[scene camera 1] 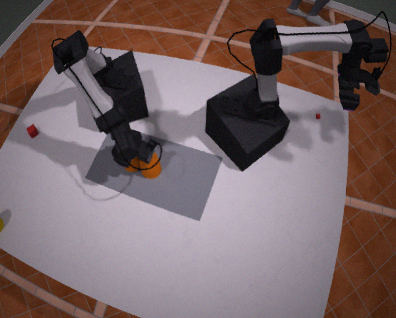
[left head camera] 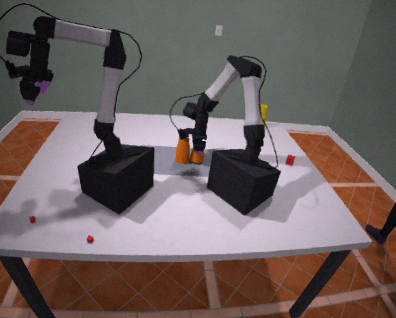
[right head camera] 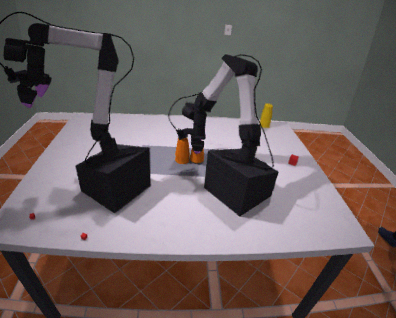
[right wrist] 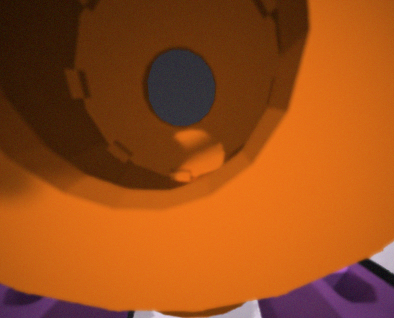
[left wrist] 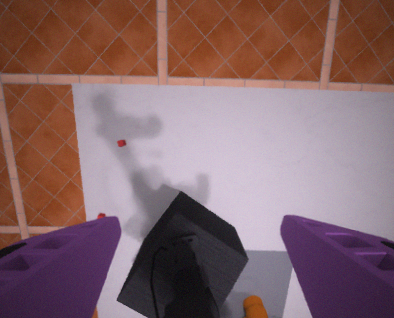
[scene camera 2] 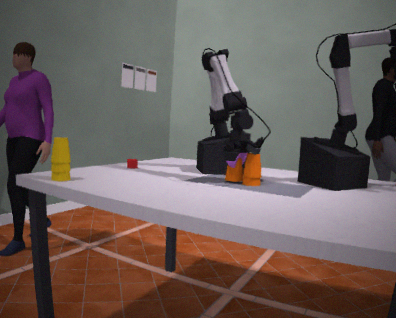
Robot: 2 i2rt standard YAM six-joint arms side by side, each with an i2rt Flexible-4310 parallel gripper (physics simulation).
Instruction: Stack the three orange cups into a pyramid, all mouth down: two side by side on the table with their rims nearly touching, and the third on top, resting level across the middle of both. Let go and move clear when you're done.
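Seen in the pictures: left gripper, fingertip midpoint: (scene camera 1: 345, 98) (left head camera: 36, 99) (right head camera: 34, 102) (left wrist: 200, 223); right gripper, fingertip midpoint: (left head camera: 197, 150) (right head camera: 196, 150) (scene camera 2: 235, 167); left arm's base at its link origin: (scene camera 1: 250, 110) (left head camera: 115, 156) (right head camera: 112, 156) (left wrist: 187, 279) (scene camera 2: 335, 146); right arm's base at its link origin: (scene camera 1: 112, 79) (left head camera: 248, 161) (right head camera: 244, 161) (scene camera 2: 222, 137).
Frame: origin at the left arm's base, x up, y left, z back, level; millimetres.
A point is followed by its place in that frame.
An orange cup (left head camera: 183, 152) {x -99, y -309, z -169 mm} (right head camera: 182, 152) {x -99, y -308, z -169 mm} (scene camera 1: 151, 168) {x -94, y -298, z -227 mm} (scene camera 2: 252, 172) {x -112, y -306, z -232 mm} (left wrist: 253, 305) stands mouth down on the grey mat (scene camera 1: 185, 192) {x -163, y -178, z -263 mm}; its holed top fills much of the right wrist view. A second orange cup (left head camera: 198, 158) {x -130, y -384, z -158 mm} (right head camera: 197, 158) {x -130, y -382, z -159 mm} (scene camera 2: 234, 173) {x -124, y -378, z -222 mm} stands mouth down close beside it. My right gripper (left head camera: 198, 151) {x -103, y -382, z -192 mm} (scene camera 2: 237, 161) {x -103, y -382, z -192 mm} is shut on this second cup; its fingertips are hidden in the right wrist view. I cannot make out a third orange cup apart from these. My left gripper (left head camera: 36, 93) {x 222, y 277, z -46 mm} (right head camera: 34, 97) {x 222, y 277, z -46 mm} (left wrist: 200, 223) {x 222, y 277, z -46 mm} is open, empty and high at the table's far left.
A yellow cup stack (right head camera: 267, 116) {x -80, y -913, z -549 mm} (scene camera 2: 61, 160) {x -89, y -896, z -604 mm} stands on the table beyond the right arm. A red cube (left head camera: 290, 160) {x -135, y -893, z -115 mm} (right head camera: 293, 160) {x -134, y -893, z -115 mm} (scene camera 1: 32, 131) {x -126, y -890, z -142 mm} (scene camera 2: 132, 163) {x -140, y -893, z -147 mm} lies by the right base. Small red cubes (left head camera: 32, 219) {x -150, y 315, z 169 mm} (left head camera: 90, 239) {x -149, y 93, z 276 mm} lie near the left base. Black bases (left head camera: 117, 180) {x -3, y -9, z 147 mm} (left head camera: 242, 182) {x -24, y -465, z 172 mm} flank the mat.
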